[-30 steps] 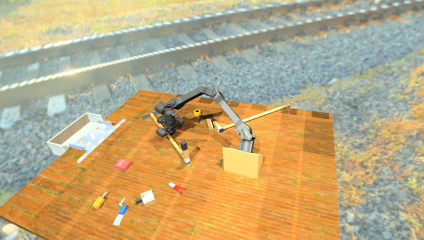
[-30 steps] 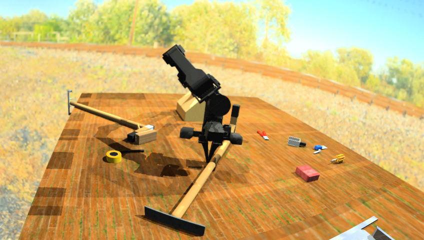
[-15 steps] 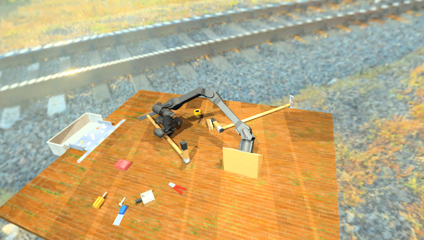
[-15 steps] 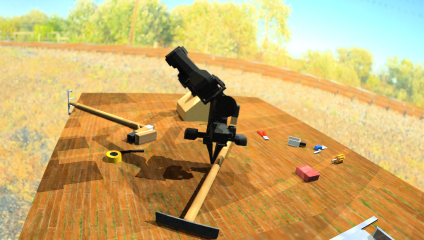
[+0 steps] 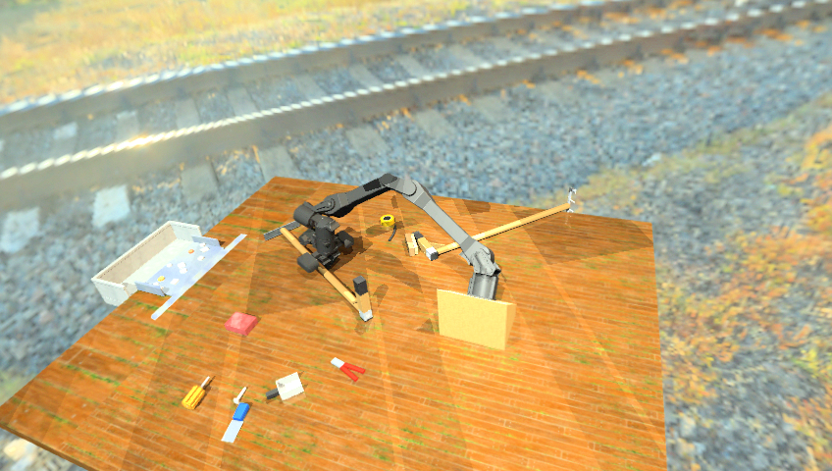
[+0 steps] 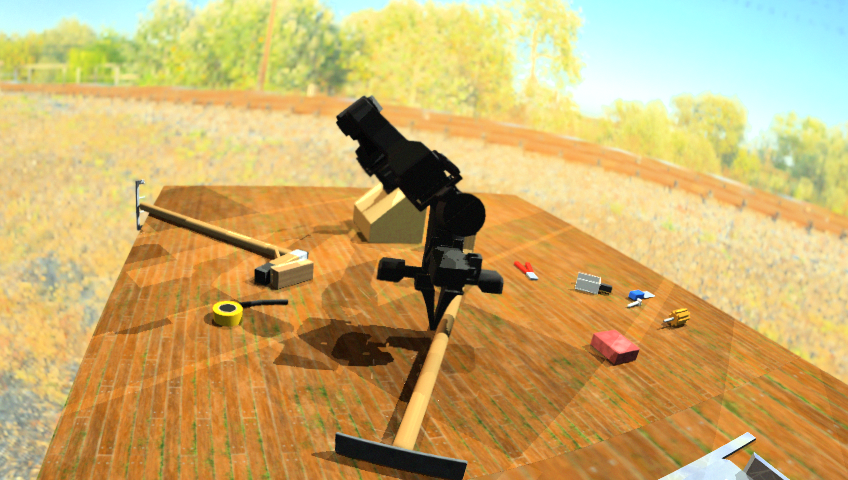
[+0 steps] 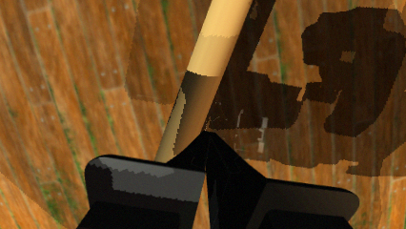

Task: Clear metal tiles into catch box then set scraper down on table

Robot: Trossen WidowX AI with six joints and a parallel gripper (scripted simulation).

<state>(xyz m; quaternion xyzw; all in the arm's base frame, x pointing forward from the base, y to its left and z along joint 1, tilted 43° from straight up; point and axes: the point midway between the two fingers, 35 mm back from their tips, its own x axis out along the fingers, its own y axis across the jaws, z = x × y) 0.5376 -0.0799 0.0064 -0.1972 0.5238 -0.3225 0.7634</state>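
The long scraper lies 30 mm ahead of my gripper tip, 10 mm to the left of it and 50 mm above it. Also, from my gripper tip: red block: 100 mm ahead, 300 mm to the left; wooden block: 210 mm behind, 210 mm to the right, 10 mm above; yellow tape roll: 50 mm behind, 320 mm to the right.
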